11 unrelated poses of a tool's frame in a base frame.
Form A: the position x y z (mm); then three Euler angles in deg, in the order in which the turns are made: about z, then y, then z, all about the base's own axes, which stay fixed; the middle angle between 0 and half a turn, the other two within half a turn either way.
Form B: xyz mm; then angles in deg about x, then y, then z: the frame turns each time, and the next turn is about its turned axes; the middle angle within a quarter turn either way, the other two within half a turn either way. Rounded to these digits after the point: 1 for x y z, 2 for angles.
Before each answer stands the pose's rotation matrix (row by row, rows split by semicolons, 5 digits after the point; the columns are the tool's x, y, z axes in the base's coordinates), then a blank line. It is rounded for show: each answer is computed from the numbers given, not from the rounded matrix.
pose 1, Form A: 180.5 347.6 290.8 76.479 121.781 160.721
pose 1, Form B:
-0.20479 -0.56055 -0.80240; -0.95842 -0.05162 0.28067; -0.19875 0.82651 -0.52667

180.5 347.6 290.8 -151.95 -53.36 110.07
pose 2, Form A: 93.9 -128.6 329.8 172.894 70.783 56.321
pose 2, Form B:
-0.28407 0.80319 0.52364; -0.20320 -0.58416 0.78579; 0.93703 0.11681 0.32915

93.9 -128.6 329.8 -67.27 31.58 -109.48
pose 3, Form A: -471.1 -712.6 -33.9 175.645 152.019 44.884
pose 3, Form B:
0.57032 0.75115 0.33243; 0.67519 -0.65917 0.33109; 0.46782 0.03563 -0.88310

-471.1 -712.6 -33.9 -159.45 19.42 -52.79
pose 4, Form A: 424.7 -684.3 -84.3 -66.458 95.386 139.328
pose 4, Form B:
0.62592 -0.19505 -0.75510; 0.67089 -0.35902 0.64885; -0.39766 -0.91272 -0.09387

424.7 -684.3 -84.3 -98.23 -49.03 17.31
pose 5, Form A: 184.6 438.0 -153.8 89.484 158.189 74.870
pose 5, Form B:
-0.96748 0.23362 0.09698; 0.25293 0.89855 0.35867; -0.00335 0.37153 -0.92841

184.6 438.0 -153.8 -158.88 5.57 -166.42
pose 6, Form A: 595.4 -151.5 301.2 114.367 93.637 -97.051
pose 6, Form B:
0.90082 -0.41655 -0.12251; -0.13779 -0.00670 -0.99044; 0.41175 0.90909 -0.06344

595.4 -151.5 301.2 93.66 -7.04 24.82
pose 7, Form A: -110.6 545.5 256.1 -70.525 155.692 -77.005
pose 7, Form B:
-0.98696 0.13165 0.09256; 0.08406 0.91217 -0.40110; -0.13724 -0.38809 -0.91135

-110.6 545.5 256.1 156.24 5.31 -172.40
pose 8, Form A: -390.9 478.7 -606.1 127.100 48.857 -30.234
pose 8, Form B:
0.05872 -0.75712 0.65063; 0.88893 -0.25692 -0.37920; 0.45426 0.60064 0.65794

-390.9 478.7 -606.1 29.96 40.59 85.57
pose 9, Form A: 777.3 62.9 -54.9 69.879 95.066 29.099
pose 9, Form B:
-0.48318 -0.09485 0.87037; 0.80568 0.34091 0.48442; -0.34266 0.93530 -0.08830

777.3 62.9 -54.9 -100.33 60.50 168.89
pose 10, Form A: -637.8 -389.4 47.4 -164.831 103.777 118.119
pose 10, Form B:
0.12246 0.88061 -0.45774; 0.32604 0.39992 0.85660; 0.93739 -0.25414 -0.23814

-637.8 -389.4 47.4 -105.54 -27.24 -82.08
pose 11, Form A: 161.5 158.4 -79.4 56.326 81.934 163.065
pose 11, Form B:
-0.31684 -0.04980 -0.94717; -0.77346 -0.56444 0.28840; -0.54898 0.82397 0.14031

161.5 158.4 -79.4 -64.06 -71.29 171.07
